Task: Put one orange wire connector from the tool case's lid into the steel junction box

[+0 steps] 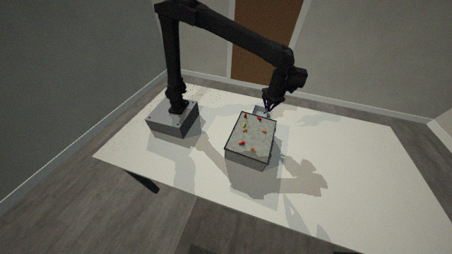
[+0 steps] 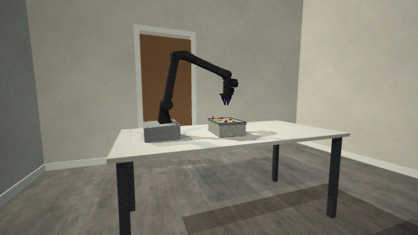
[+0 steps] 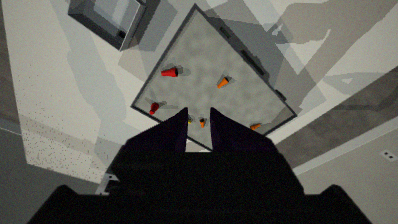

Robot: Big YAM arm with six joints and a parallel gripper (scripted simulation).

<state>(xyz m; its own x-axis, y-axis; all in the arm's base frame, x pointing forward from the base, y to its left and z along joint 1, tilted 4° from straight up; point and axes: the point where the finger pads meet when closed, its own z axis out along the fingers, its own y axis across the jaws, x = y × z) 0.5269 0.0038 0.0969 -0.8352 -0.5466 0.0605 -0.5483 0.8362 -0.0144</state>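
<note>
Right now the tool case is 40 mm behind my hand, 80 mm to the right of it and 160 mm below it. Round my hand: yellow wire connector (100 mm behind, 30 mm to the right, 120 mm below).
</note>
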